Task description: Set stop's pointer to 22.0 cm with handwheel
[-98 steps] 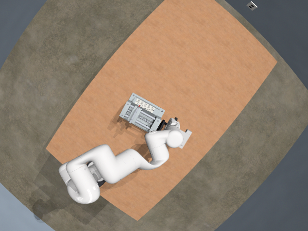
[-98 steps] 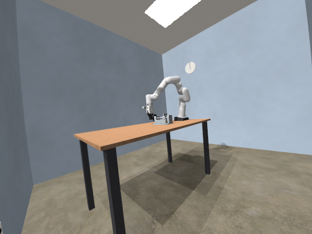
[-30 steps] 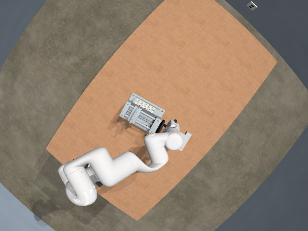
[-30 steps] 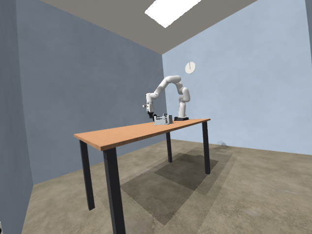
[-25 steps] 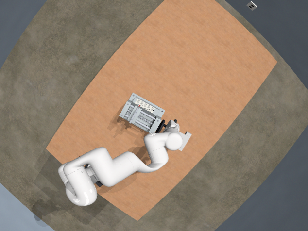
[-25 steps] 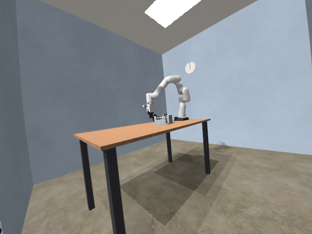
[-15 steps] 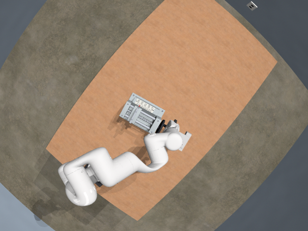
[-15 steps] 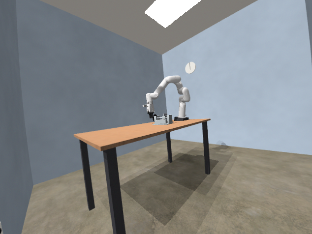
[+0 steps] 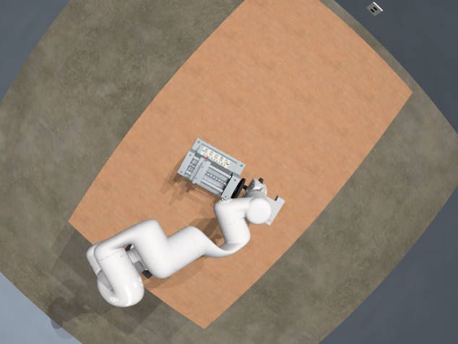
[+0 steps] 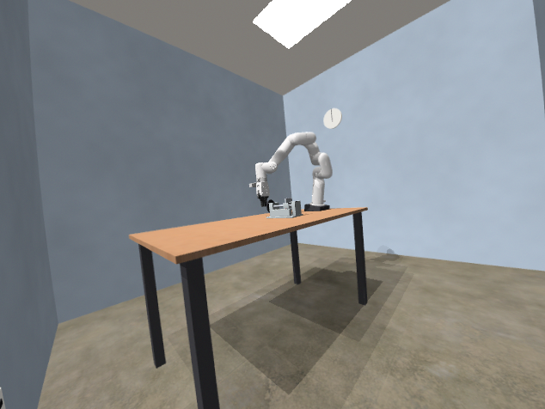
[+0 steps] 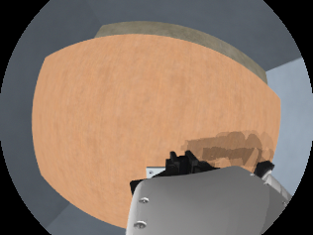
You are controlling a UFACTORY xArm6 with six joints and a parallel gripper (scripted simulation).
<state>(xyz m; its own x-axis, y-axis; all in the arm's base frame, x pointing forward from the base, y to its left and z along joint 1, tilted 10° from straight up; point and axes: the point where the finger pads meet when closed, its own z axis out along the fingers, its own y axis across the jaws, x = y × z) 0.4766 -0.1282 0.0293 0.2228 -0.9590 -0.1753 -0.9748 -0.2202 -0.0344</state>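
Right now my hand is 1 cm past the handwheel, 2 cm to the right of it and 1 cm above it.
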